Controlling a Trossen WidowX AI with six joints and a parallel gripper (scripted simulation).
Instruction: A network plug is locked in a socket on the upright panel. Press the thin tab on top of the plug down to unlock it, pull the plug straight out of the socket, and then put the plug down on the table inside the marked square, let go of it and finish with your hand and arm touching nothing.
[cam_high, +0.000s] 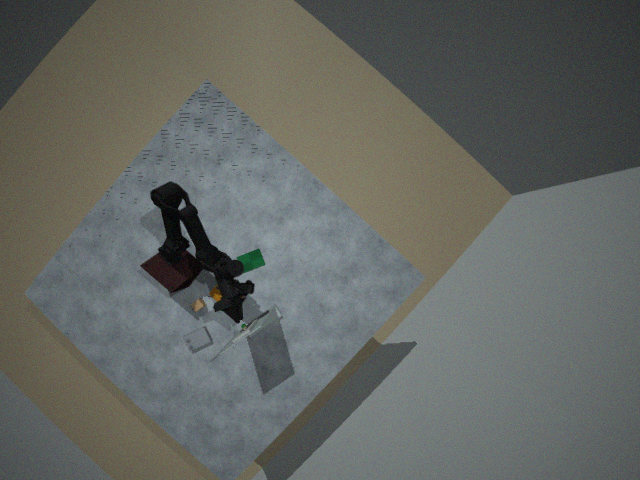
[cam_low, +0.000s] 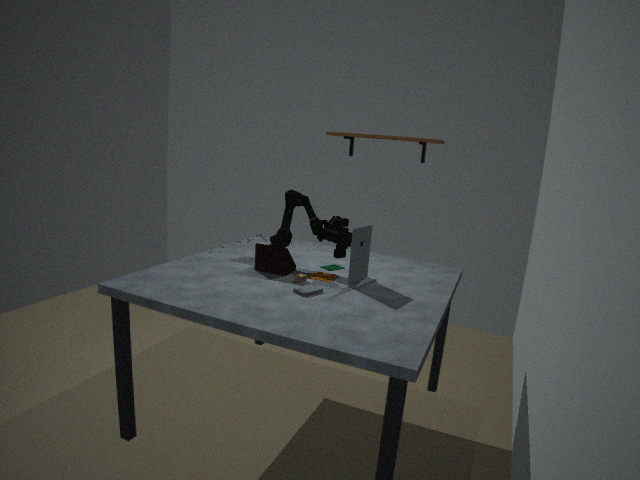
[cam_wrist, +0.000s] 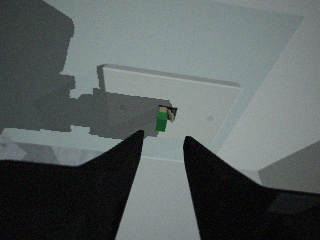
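Now: the network plug 3 cm ahead of my gripper tip. The rest, counted from my gripper tip: upright grey panel 6 cm below, 5 cm ahead, 1 cm to the right; orange square 18 cm below, 12 cm behind, 4 cm to the right; flat grey block 27 cm to the right, 17 cm below, 7 cm behind.
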